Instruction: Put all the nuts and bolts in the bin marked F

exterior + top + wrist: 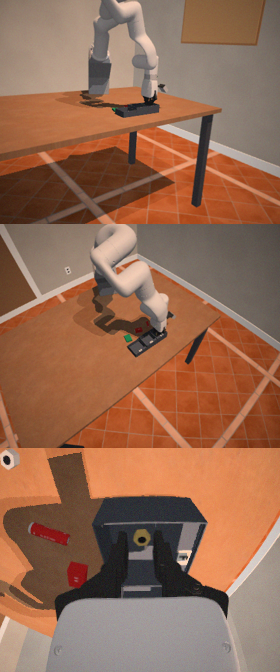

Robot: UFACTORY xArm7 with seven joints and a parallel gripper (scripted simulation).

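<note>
The brass nut lies 30 mm below my hand. Also, from my hand: dark three-compartment bin row (30 mm behind, 80 mm to the right, 10 mm below); then red cylinder (100 mm behind, 50 mm to the left, 30 mm below); then red block (130 mm behind, 40 mm to the right, 30 mm below).
</note>
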